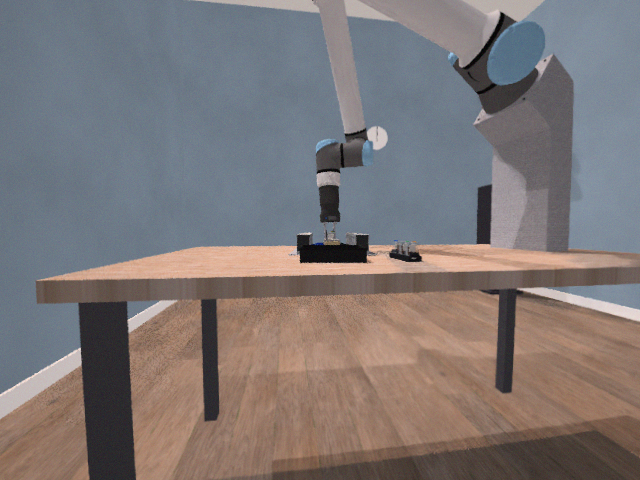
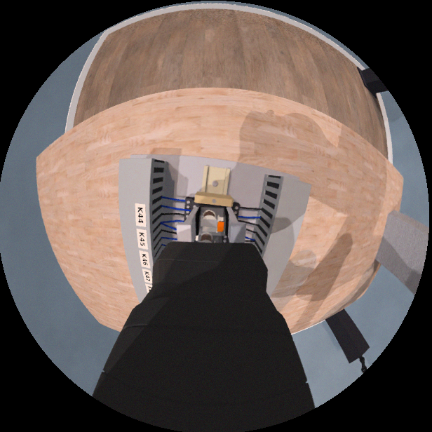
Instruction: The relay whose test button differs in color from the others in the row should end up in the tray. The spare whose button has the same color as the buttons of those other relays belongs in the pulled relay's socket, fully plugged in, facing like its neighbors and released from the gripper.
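Places are measured from the arm's base along level axes (x back, y right, z up), in millimetres.
Where they show: arm's base, origin of the base link: (image 1: 509, 92).
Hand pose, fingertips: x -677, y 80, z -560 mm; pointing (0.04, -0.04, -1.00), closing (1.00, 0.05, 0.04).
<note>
Each offset is from my fingertips to the top centre of the thing.
My gripper (image 1: 330, 235) (image 2: 212, 215) points down over the relay row between two wire ducts. It is shut on a clear relay with an orange test button (image 2: 220, 227), near the rail's far end stop. I cannot tell whether this relay is fully seated or slightly raised. Part of a second relay (image 2: 204, 237) shows behind it; its button and the rest of the row are hidden by the gripper body. Spare relays @[dx +165, dy -392, dz +8 mm] (image 1: 406, 247) with blue, green and orange spots stand in a black holder @[dx +161, dy -360, dz -18 mm] (image 1: 405, 256) to the right. A black box @[dx -31, dy -357, dz -5 mm] (image 1: 333, 253), possibly the tray, stands in front of the row.
Grey wire ducts @[dx -96, dy -84, dz +22 mm] (image 1: 304, 240) (image 2: 135, 185) flank the row on both sides, the left one labelled K44, K45, K46, K47. Blue and black wires run close to the fingers. A beige end stop (image 2: 214, 199) sits on the rail. The robot's pedestal (image 1: 532, 180) stands at the right.
</note>
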